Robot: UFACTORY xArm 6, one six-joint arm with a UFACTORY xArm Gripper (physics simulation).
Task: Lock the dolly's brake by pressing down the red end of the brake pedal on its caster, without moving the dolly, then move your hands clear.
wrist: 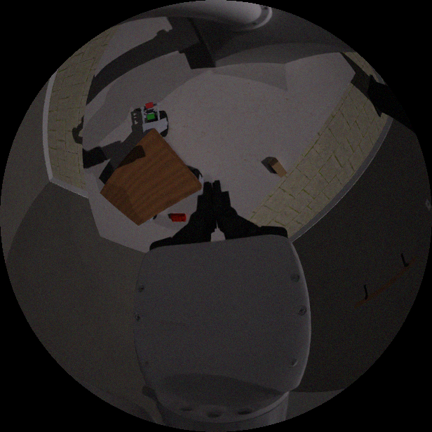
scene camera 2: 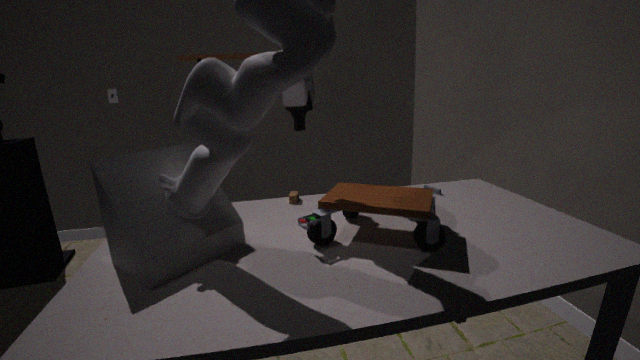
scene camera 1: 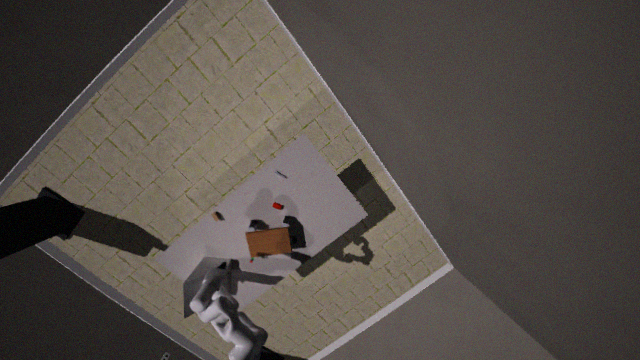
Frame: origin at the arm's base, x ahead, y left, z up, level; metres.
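Seen in the pictures: gripper, fingertip midpoint: (scene camera 2: pixel 300 130) (scene camera 1: pixel 224 263); arm's base, origin of the base link: (scene camera 2: pixel 188 199).
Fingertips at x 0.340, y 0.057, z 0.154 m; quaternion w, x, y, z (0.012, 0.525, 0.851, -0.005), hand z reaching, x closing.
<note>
Offsets run from my fingertips to a thing's top centre. "pt": to the spot under its first point. Level surfaces: height alone.
The dolly {dx +0.174, dy -0.176, dz -0.182 m} (scene camera 1: pixel 269 242) (scene camera 2: pixel 377 198) (wrist: pixel 150 180) has a wooden deck and stands on its casters on the table. The brake pedal sticks out at the near-left caster {dx +0.004, dy -0.158, dz -0.227 m} (scene camera 2: pixel 321 232) in scene camera 2. Its red end {pt dx -0.059, dy -0.179, dz -0.217 m} (scene camera 2: pixel 302 220) (wrist: pixel 149 105) points away from the deck, and its green end {pt dx -0.025, dy -0.172, dz -0.219 m} (scene camera 2: pixel 313 218) (wrist: pixel 150 116) is nearer the deck. The pedal's exact tilt is hard to tell. My gripper (scene camera 2: pixel 299 129) (wrist: pixel 213 191) is shut and empty, fingers pointing down. It hangs well above table height, apart from the pedal and the dolly.
A red object {dx +0.392, dy -0.044, dz -0.283 m} (scene camera 1: pixel 278 205) (wrist: pixel 178 217) lies beside the dolly. A small wooden block {dx +0.035, dy +0.241, dz -0.277 m} (scene camera 1: pixel 218 216) (scene camera 2: pixel 294 197) (wrist: pixel 276 166) is near the table's edge. A thin metallic object {dx +0.592, dy +0.095, dz -0.286 m} (scene camera 1: pixel 281 174) (scene camera 2: pixel 433 190) lies beyond the dolly. A large grey block (scene camera 2: pixel 150 225) stands at the arm's side of the table {dz -0.307 m} (scene camera 2: pixel 505 225).
</note>
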